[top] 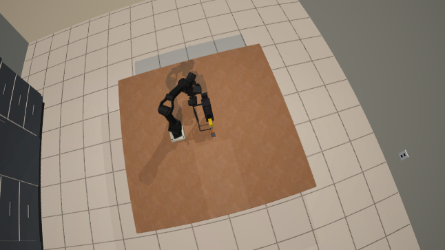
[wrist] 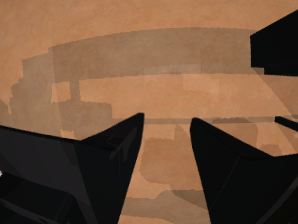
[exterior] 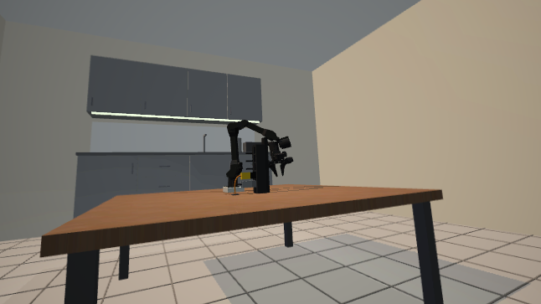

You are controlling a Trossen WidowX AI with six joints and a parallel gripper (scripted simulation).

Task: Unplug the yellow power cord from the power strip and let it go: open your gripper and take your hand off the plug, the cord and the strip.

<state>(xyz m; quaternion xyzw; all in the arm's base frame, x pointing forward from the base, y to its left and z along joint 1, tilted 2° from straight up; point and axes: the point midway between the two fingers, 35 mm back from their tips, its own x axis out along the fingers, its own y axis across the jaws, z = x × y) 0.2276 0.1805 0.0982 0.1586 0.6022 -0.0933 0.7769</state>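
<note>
My gripper tip is 22 cm to the left of the yellow plug, 2 cm below it and 1 cm short of it.
</note>
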